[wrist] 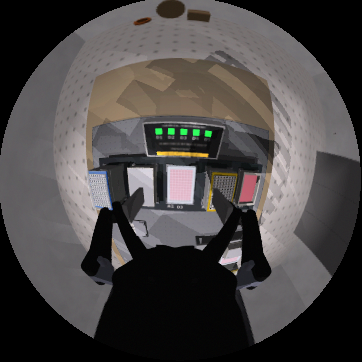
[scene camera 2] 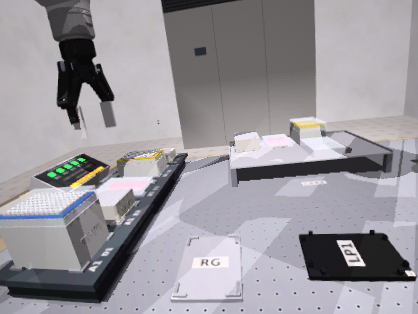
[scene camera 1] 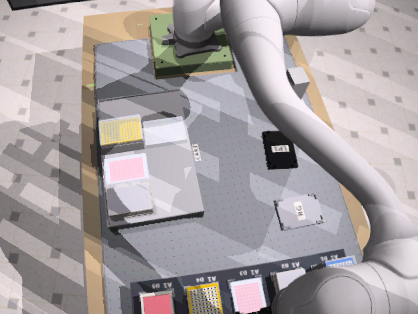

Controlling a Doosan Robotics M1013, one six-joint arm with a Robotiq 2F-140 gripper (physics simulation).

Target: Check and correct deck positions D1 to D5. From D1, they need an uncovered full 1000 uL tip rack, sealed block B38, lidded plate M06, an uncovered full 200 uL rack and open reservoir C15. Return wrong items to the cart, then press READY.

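Frame: origin at the arm's base, x right, y back, z down, level; metres.
Seen in the pictures: gripper, fingertip midpoint: [wrist: 177, 195] [scene camera 2: 98, 132]; arm's base at its link origin: [scene camera 1: 193, 38].
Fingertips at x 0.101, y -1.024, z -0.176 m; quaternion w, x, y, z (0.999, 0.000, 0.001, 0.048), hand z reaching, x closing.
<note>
Pixels of each thing's middle, then the offset from my fingertips to it. "*": a spot on its surface instead.
- blue-edged tip rack at the middle of its body: [scene camera 2: 47, 205] [scene camera 1: 344, 282] [wrist: 99, 190] dz +0.075, dx -0.243, dy +0.007 m
- pale block at the middle of its body: [scene camera 2: 100, 205] [scene camera 1: 293, 293] [wrist: 142, 185] dz +0.145, dx -0.120, dy +0.022 m
- yellow-edged rack at the middle of its body: [scene camera 1: 205, 309] [scene camera 2: 142, 163] [wrist: 219, 189] dz +0.133, dx +0.126, dy +0.052 m
- red reservoir at the middle of its body: [wrist: 247, 187] dz +0.150, dx +0.249, dy +0.067 m
- panel at a spot on its surface: [wrist: 183, 142] [scene camera 2: 78, 171] * dz +0.101, dx +0.022, dy -0.096 m
- yellow bar at a spot on its surface: [wrist: 182, 154] * dz +0.118, dx +0.017, dy -0.065 m
- cart at the middle of its body: [scene camera 1: 147, 155] [scene camera 2: 296, 154] [wrist: 215, 261] dz +0.182, dx +0.178, dy +0.556 m
- yellow rack at the middle of its body: [scene camera 1: 120, 131] [scene camera 2: 306, 124] dz +0.097, dx +0.241, dy +0.615 m
- clear flat item at the middle of its body: [scene camera 1: 164, 132] [scene camera 2: 320, 146] dz +0.143, dx +0.107, dy +0.605 m
- grey block at the middle of its body: [scene camera 1: 129, 200] [scene camera 2: 246, 140] [wrist: 235, 249] dz +0.134, dx +0.257, dy +0.399 m
- pale RG at the middle of its body: [scene camera 2: 210, 262] [scene camera 1: 299, 210] [wrist: 132, 227] dz +0.208, dx -0.252, dy +0.257 m
My gripper [scene camera 2: 94, 120] [wrist: 177, 195] is open and empty, high above the deck; the arm hides it in scene camera 1. D1 holds a blue-edged tip rack [scene camera 1: 340, 262] [scene camera 2: 45, 206] [wrist: 99, 190]. D2 holds a pale block [scene camera 1: 290, 279] [scene camera 2: 117, 206] [wrist: 141, 185]. D3 holds a pink plate [scene camera 1: 247, 296] [scene camera 2: 130, 185] [wrist: 180, 184]. D4 holds a yellow-edged rack [scene camera 1: 204, 299] [scene camera 2: 141, 163] [wrist: 223, 186]. D5 holds a red reservoir [scene camera 1: 156, 304] [wrist: 249, 188]. The panel [scene camera 2: 70, 170] [wrist: 183, 142] shows several green squares above a yellow bar [wrist: 182, 154]. Small labels are unreadable.
The cart [scene camera 1: 175, 195] carries a yellow rack [scene camera 1: 121, 131] [scene camera 2: 306, 131], a clear flat item [scene camera 1: 164, 132], a pink plate [scene camera 1: 126, 169] [scene camera 2: 276, 141] and a grey block [scene camera 1: 129, 199] [scene camera 2: 247, 143]. Black LP1 [scene camera 1: 280, 159] [scene camera 2: 325, 255] and pale RG [scene camera 1: 287, 215] [scene camera 2: 210, 280] lie between cart and deck.
</note>
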